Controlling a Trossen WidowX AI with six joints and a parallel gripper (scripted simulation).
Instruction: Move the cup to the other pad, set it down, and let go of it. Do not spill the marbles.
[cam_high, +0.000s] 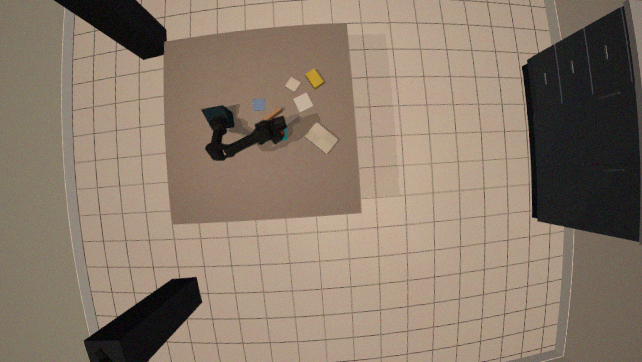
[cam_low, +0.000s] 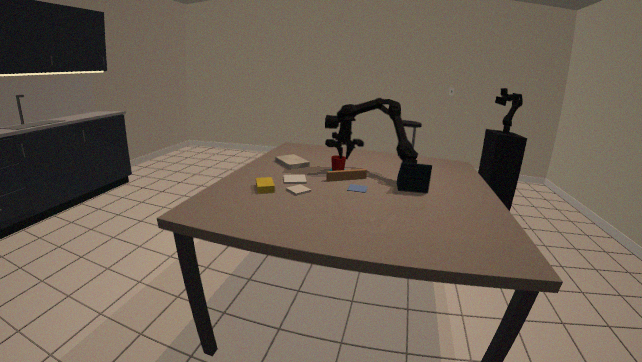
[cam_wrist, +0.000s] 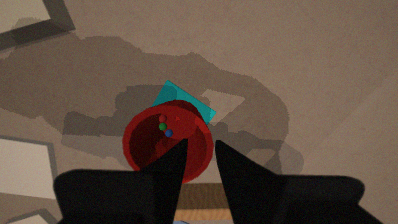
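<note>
The red cup is 3 cm ahead of my gripper tip, 1 cm to the left of it and 2 cm below it. Also, from my gripper tip: wooden block (3 cm behind, 12 cm to the left, 5 cm below); then teal pad (3 cm ahead, 1 cm to the left, 7 cm below); then white slab (29 cm ahead, 5 cm to the right, 5 cm below).
</note>
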